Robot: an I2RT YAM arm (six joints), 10 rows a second.
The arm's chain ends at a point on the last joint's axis. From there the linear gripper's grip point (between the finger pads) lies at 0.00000 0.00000 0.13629 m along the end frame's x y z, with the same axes.
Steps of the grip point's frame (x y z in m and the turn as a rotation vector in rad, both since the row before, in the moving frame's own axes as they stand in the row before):
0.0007 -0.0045 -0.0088 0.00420 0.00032 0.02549
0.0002 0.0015 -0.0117 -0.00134 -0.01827 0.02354
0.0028 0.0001 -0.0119 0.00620 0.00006 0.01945
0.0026 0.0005 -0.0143 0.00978 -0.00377 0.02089
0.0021 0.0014 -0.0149 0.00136 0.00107 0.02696
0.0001 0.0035 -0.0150 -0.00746 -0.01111 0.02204
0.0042 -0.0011 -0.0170 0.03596 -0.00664 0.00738
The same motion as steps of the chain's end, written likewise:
0.0006 -0.0039 -0.0088 0.00420 0.00032 0.02549
0.0027 0.0013 -0.0117 -0.00134 -0.01827 0.02354
0.0028 0.0009 -0.0119 0.00620 0.00006 0.01945
0.0031 0.0018 -0.0143 0.00978 -0.00377 0.02089
0.0020 0.0016 -0.0149 0.00136 0.00107 0.02696
0.0016 0.0025 -0.0150 -0.00746 -0.01111 0.02204
0.0051 0.0038 -0.0169 0.03596 -0.00664 0.00738

